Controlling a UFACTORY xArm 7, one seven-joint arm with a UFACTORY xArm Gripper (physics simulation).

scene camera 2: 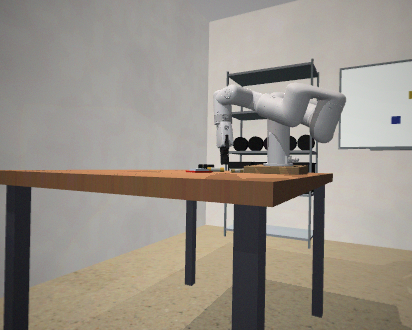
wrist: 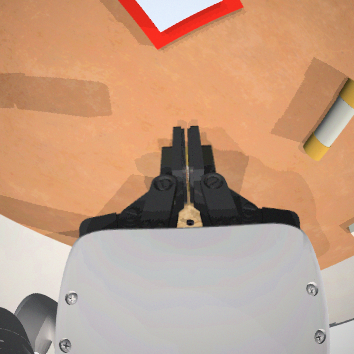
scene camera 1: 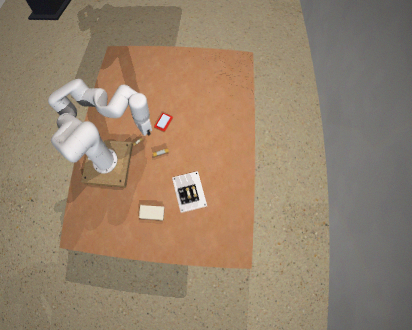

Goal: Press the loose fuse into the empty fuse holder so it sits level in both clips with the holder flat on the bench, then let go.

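Places are measured from the arm's base along level axes (x down, y back, z left), in millimetres.
Where they show: gripper, between the fingertips: (scene camera 2: 224, 164) (wrist: 185, 143); arm's base, origin of its link: (scene camera 2: 278, 165) (scene camera 1: 105, 161).
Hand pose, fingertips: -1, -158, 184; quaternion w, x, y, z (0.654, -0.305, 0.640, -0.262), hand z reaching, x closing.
Observation:
Things, the pixels of their top centre, and the offset from my fingertips, as dx, dy, dz. "*": a spot on its surface instead.
- small fuse with yellow caps, centre of its top: (scene camera 1: 137, 141) +19, +34, -45
- black fuse holder, centre of its top: (scene camera 1: 189, 189) (scene camera 2: 204, 164) -2, -272, -236
- white plate, a spot on its surface: (scene camera 1: 201, 195) * +32, -329, -243
- red-rimmed tray, centre of its top: (scene camera 2: 199, 168) (scene camera 1: 163, 120) +20, -66, +88
- cream block, centre of its top: (scene camera 1: 151, 212) +19, -125, -370
My gripper (scene camera 1: 148, 133) (scene camera 2: 224, 162) (wrist: 185, 143) is shut with nothing held, fingers pointing down a little above the table. A small fuse with yellow caps (scene camera 1: 138, 142) lies by the corner of the wooden base plate; in the wrist view the shut fingers hide nearly all of it. A larger fuse, white with yellow caps (scene camera 1: 160, 152) (wrist: 332, 121), lies flat on the table, right of the fingers in the wrist view. The black fuse holder (scene camera 1: 182, 195) sits on a white plate (scene camera 1: 201, 195); two of its places hold fuses and its left place looks empty.
A red-rimmed tray (scene camera 1: 158, 128) (wrist: 159, 41) with a pale inside lies beyond the fingers. A cream block (scene camera 1: 151, 212) lies left of the white plate. The arm stands on the wooden base plate (scene camera 1: 122, 175) (wrist: 189, 218). A shelf unit (scene camera 2: 228, 80) stands behind the table.

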